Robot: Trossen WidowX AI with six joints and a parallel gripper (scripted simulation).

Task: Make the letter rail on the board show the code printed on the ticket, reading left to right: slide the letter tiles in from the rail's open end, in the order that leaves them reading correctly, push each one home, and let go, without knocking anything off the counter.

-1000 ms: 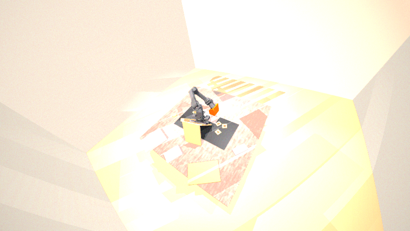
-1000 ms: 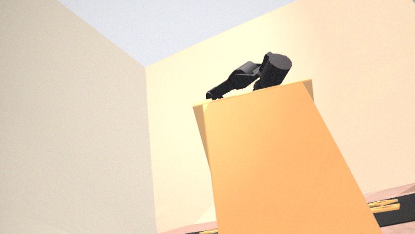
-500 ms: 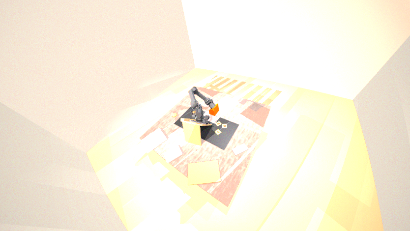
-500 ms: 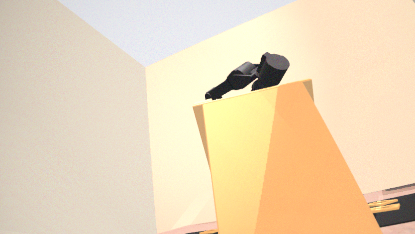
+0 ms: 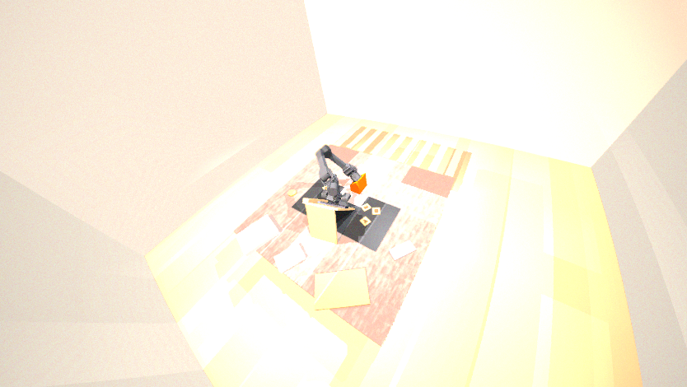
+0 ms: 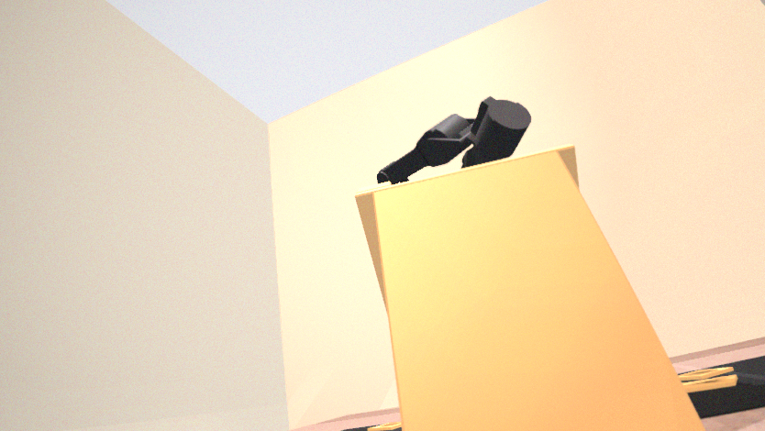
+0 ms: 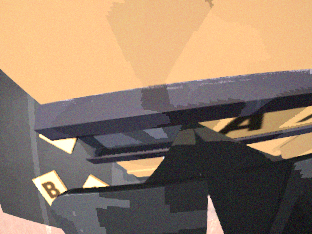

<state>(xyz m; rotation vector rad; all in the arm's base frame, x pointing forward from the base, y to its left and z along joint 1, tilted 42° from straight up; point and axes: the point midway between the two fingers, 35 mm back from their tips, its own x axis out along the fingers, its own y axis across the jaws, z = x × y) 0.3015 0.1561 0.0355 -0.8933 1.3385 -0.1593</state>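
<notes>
The letter tile is 1 cm ahead of my gripper tip and 3 cm to the right of it. Also, from my gripper tip: white ticket: 4 cm behind, 4 cm to the right, 8 cm below; flat yellow slab: 35 cm ahead, 34 cm to the left, 15 cm below; black mat: 12 cm behind, 7 cm to the right, 16 cm below.
</notes>
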